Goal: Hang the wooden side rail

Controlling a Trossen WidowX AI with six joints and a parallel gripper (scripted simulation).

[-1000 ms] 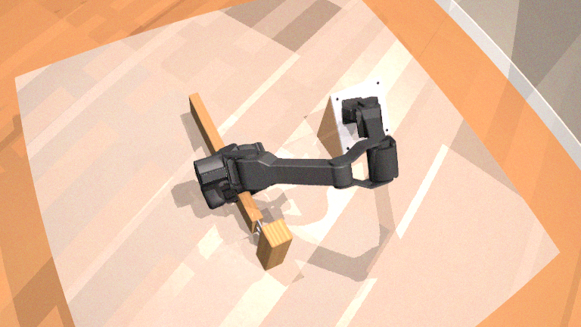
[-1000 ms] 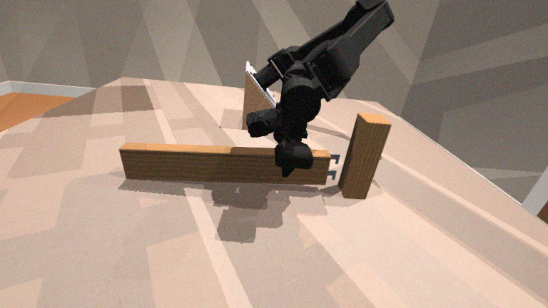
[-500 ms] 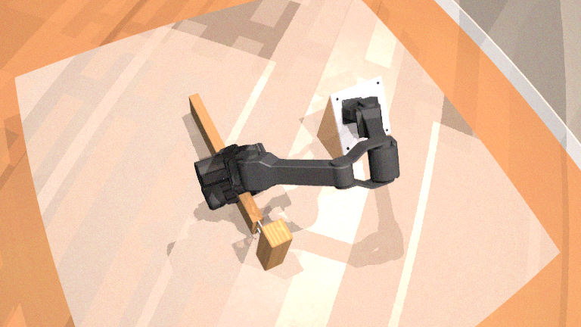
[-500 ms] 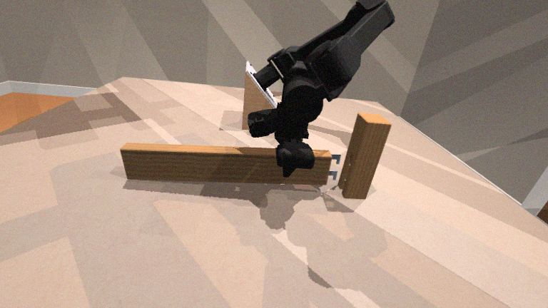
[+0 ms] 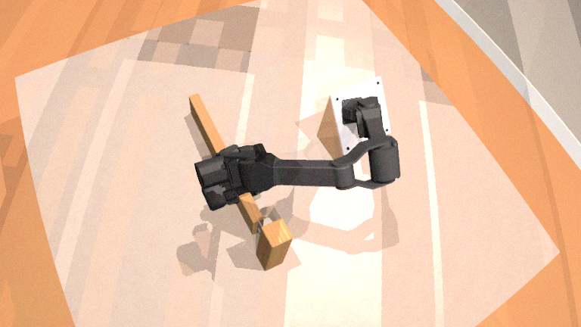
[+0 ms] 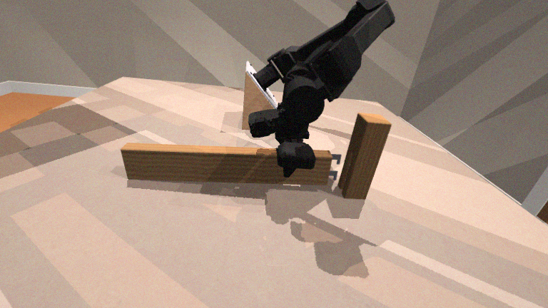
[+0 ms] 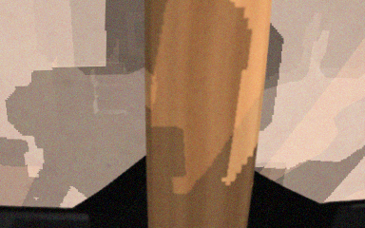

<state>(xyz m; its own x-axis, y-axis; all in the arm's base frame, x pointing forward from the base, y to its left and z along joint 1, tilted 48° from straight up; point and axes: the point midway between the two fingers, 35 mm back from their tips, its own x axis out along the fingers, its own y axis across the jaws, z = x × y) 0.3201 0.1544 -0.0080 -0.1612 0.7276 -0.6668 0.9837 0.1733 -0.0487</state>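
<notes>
Now: gripper tip 150 mm to the right of the headboard post, 40 mm below it and 10 mm past it.
</notes>
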